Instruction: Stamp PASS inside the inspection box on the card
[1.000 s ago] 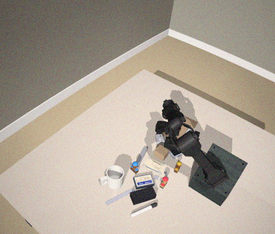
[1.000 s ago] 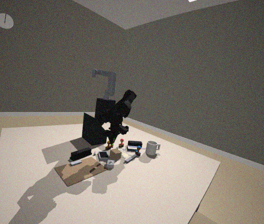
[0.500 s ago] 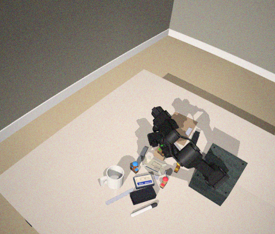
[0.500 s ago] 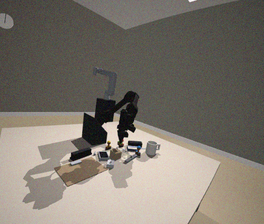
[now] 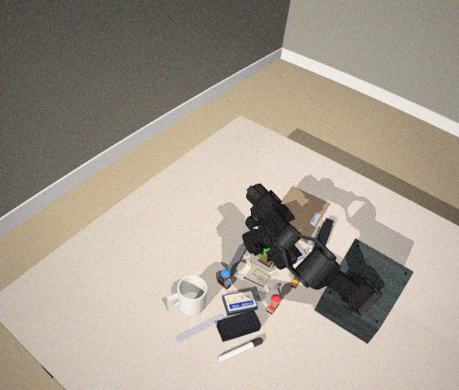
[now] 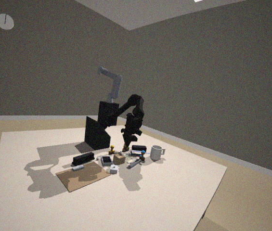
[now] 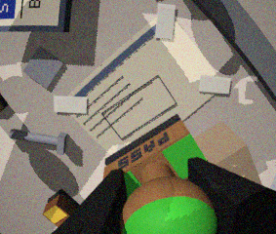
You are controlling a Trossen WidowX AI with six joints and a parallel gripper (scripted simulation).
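The white card lies 10 mm ahead of my gripper tip, 10 mm to the left of it and 90 mm below it. Also, from my gripper tip: cardboard box (10 mm ahead, 70 mm to the right, 70 mm below); then green stamp (right at my gripper tip); then grey bar (90 mm ahead, 80 mm below).
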